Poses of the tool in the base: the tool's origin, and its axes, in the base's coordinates. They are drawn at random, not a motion.
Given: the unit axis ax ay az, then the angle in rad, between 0 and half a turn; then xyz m.
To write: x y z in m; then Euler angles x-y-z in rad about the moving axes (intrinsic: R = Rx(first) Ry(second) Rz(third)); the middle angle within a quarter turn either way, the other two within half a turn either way. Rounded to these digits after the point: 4 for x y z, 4 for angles.
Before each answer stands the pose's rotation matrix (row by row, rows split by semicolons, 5 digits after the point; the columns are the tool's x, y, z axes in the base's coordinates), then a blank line. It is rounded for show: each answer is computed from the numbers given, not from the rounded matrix.
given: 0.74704 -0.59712 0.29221 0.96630 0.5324 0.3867 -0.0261
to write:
0.80924 -0.43297 -0.39708; 0.04788 0.72225 -0.68997; 0.58553 0.53934 0.60520

0.5324 0.3867 -0.0261 0.8508 -0.4083 0.4913
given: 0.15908 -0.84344 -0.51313 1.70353 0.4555 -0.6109 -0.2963
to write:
-0.10369 0.35668 -0.92845; -0.66055 0.67320 0.33239; 0.74359 0.64775 0.16580

0.4555 -0.6109 -0.2963 -1.1081 -1.1902 -1.8537
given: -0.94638 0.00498 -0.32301 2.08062 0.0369 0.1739 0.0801
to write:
0.84471 0.27492 0.45922; -0.28895 -0.48799 0.82364; 0.45053 -0.82842 -0.33277

0.0369 0.1739 0.0801 -1.9548 0.4771 -0.3146
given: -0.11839 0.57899 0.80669 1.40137 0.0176 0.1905 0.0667
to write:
0.18027 -0.85213 0.49130; 0.73815 0.44732 0.50501; -0.65010 0.27162 0.70964

0.0176 0.1905 0.0667 -0.6185 0.5136 1.3623
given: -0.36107 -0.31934 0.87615 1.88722 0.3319 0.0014 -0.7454
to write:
-0.14023 -0.68147 -0.71828; 0.98384 -0.17746 -0.02371; -0.11131 -0.71000 0.69535

0.3319 0.0014 -0.7454 0.0341 -0.8013 1.7737
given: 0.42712 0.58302 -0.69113 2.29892 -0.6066 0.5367 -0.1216
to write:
-0.36164 0.93061 -0.05646; -0.10114 -0.09936 -0.98990; -0.92682 -0.35227 0.13006

-0.6066 0.5367 -0.1216 1.4402 -0.0565 -1.9414
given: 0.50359 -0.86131 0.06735 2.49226 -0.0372 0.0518 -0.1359
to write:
-0.34089 -0.81995 -0.45987; -0.73850 0.53625 -0.40871; 0.58173 0.20029 -0.78834

-0.0372 0.0518 -0.1359 2.6633 -0.4778 1.9648
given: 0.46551 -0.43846 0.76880 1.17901 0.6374 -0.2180 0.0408
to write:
0.51579 -0.83672 -0.18401; 0.58438 0.50068 -0.63861; 0.62647 0.22186 0.74721

0.6374 -0.2180 0.0408 0.7072 -0.1851 1.0184
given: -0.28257 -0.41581 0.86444 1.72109 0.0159 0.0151 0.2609
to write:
-0.05793 -0.71961 -0.69196; 0.98978 0.04906 -0.13388; 0.13028 -0.69265 0.70941

0.0159 0.0151 0.2609 0.1865 -0.7642 1.6511
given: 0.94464 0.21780 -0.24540 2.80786 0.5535 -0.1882 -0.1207
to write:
0.79062 0.48052 -0.37949; 0.31975 -0.85257 -0.41338; -0.52218 0.20549 -0.82771

0.5535 -0.1882 -0.1207 2.6784 -0.3892 -0.5461
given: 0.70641 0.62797 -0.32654 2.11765 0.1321 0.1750 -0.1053
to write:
0.23851 0.95321 0.18577; 0.39537 0.07941 -0.91508; -0.88702 0.29170 -0.35793

0.1321 0.1750 -0.1053 1.9436 0.1869 -1.3256
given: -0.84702 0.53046 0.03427 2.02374 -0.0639 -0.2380 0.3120
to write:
0.59379 -0.67675 0.43524; -0.61512 -0.03309 0.78774; -0.51870 -0.73547 -0.43593

-0.0639 -0.2380 0.3120 -2.0762 0.4503 0.8506
